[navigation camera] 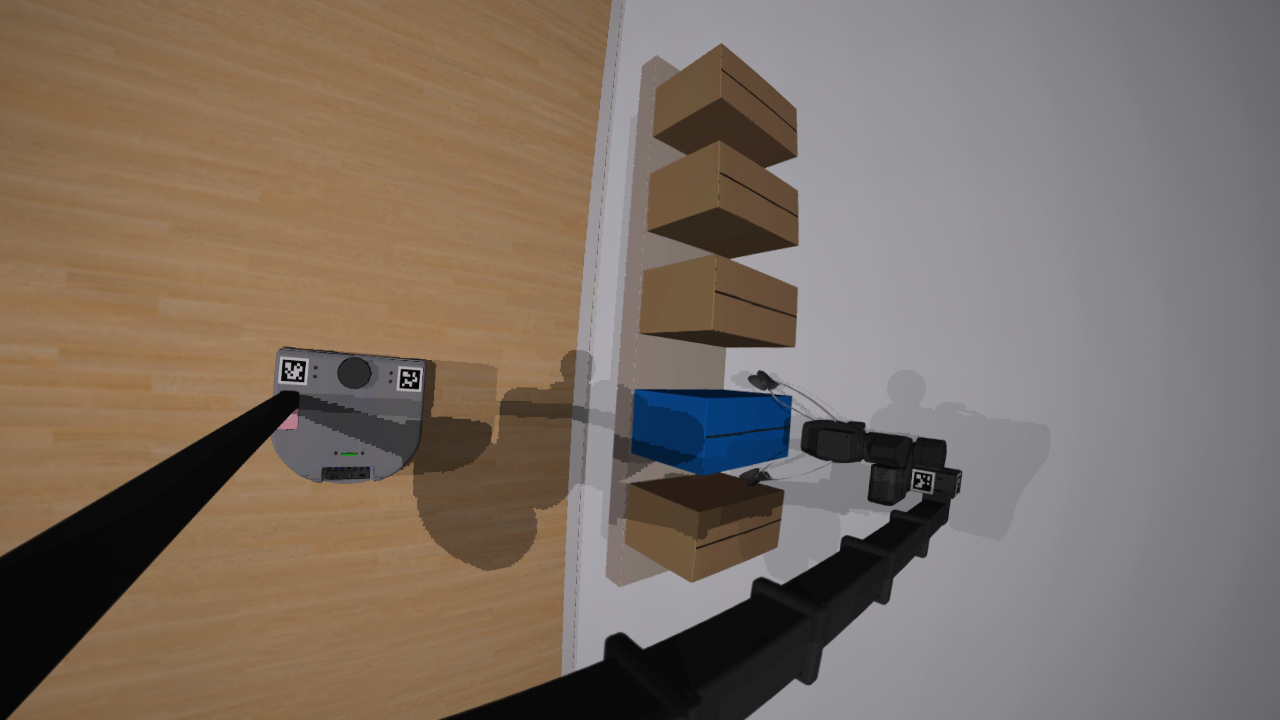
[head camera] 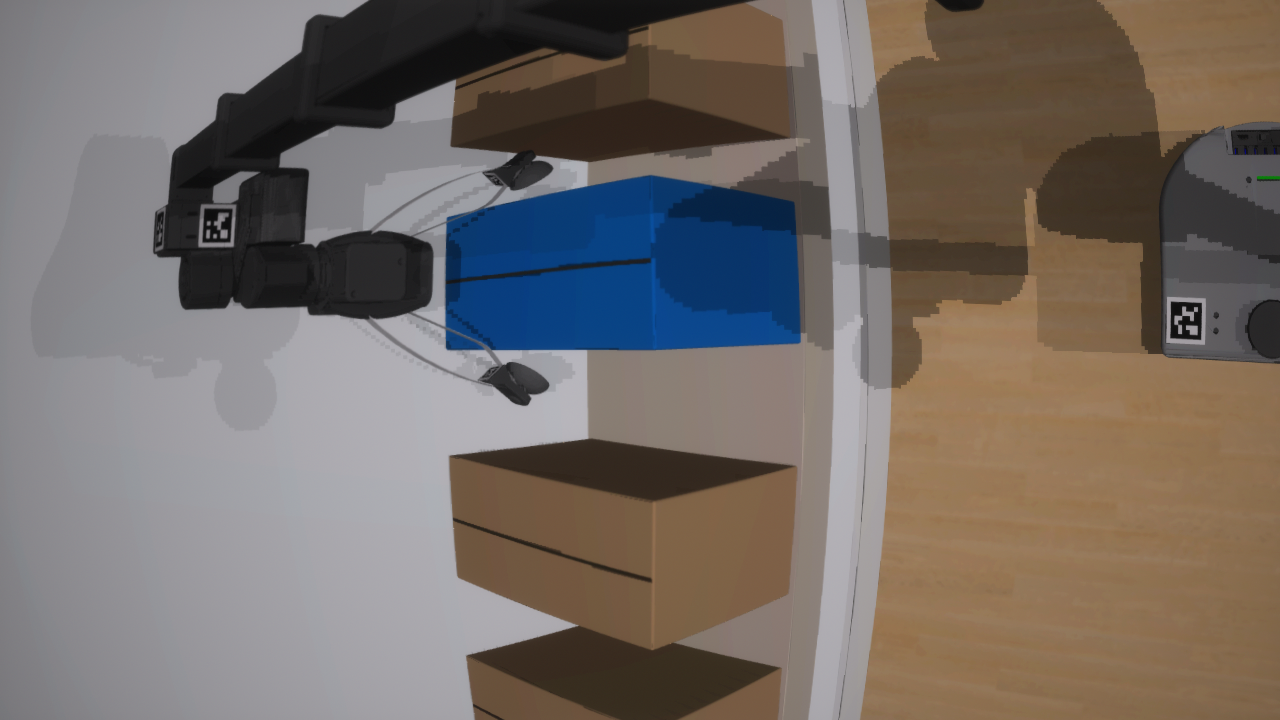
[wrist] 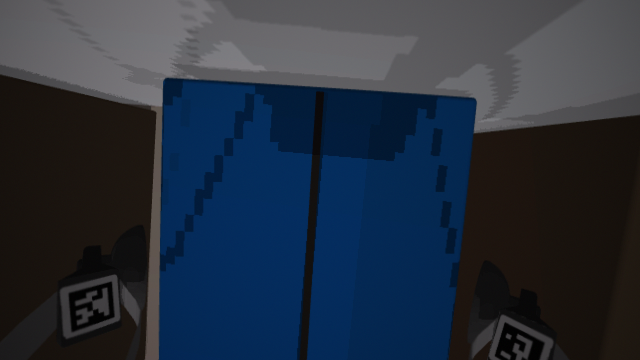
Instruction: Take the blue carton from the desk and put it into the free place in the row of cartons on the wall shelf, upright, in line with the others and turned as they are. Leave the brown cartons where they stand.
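Frame: origin at the robot's base, x back, y right, z up, level; millimetres.
Seen in the pictures: robot's base, origin of the base link: (navigation camera: pixel 354 371) (head camera: pixel 1268 325).
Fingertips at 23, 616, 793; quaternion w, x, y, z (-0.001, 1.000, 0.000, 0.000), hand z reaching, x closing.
Observation:
Pixels of each thing's middle, then the offset from my fingertips to it, as dx, dy, dz. "spot": a spot on its surface instead. Level surfaces: height alone.
- blue carton, body centre: (head camera: pixel 615 274) (navigation camera: pixel 714 424) +1, -37, -47
- wall shelf, its level: dz -138
- brown carton, surface spot: (navigation camera: pixel 662 537) spot: +192, -158, -34
The blue carton (head camera: pixel 554 304) (navigation camera: pixel 666 429) (wrist: pixel 260 225) stands upright on the wall shelf (head camera: pixel 698 402) (navigation camera: pixel 687 367) (wrist: pixel 154 225), between two brown cartons (head camera: pixel 716 555) (head camera: pixel 716 71) and apart from both. Its front edge lines up with theirs and its dark stripe runs the same way. My gripper (head camera: pixel 529 277) (navigation camera: pixel 760 428) (wrist: pixel 311 271) is open at the blue carton's top, pointing down. One finger is in the gap on each side, with space showing between each fingertip and the carton in the wrist view. The desk does not show.
Brown cartons (navigation camera: pixel 725 98) (navigation camera: pixel 760 210) (navigation camera: pixel 756 308) stand farther along the shelf on one side; another brown carton (navigation camera: pixel 662 537) stands on the other. The white wall (head camera: pixel 179 537) (navigation camera: pixel 1074 223) is behind the row. My base (head camera: pixel 1226 241) (navigation camera: pixel 358 420) is on the wooden floor.

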